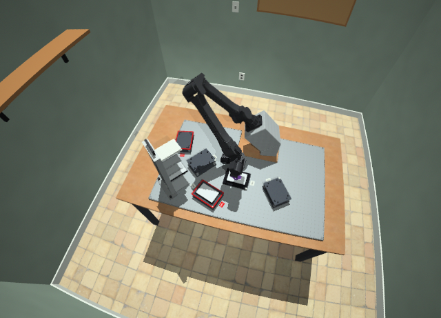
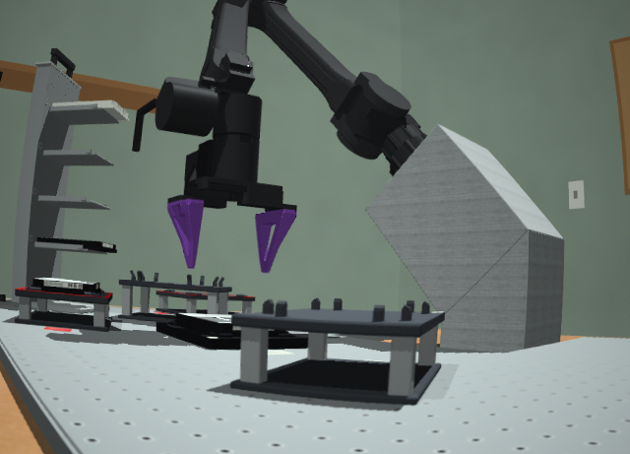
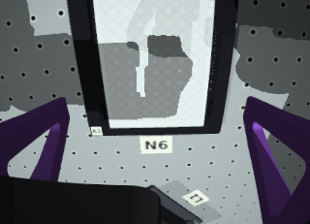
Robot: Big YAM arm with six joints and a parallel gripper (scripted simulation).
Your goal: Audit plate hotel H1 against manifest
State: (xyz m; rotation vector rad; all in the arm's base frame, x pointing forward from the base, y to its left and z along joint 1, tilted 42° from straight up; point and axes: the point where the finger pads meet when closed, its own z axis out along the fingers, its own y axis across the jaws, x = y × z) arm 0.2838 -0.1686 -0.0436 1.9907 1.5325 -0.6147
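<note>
The flat black nest is 8 cm below my hand. Also, from my hand: regrip nest: 24 cm to the right, 10 cm behind, 3 cm below; RG deck label: 16 cm to the right, 16 cm behind, 9 cm below; N6 deck label: 10 cm to the left, 9 cm below, 3 cm ahead.
</note>
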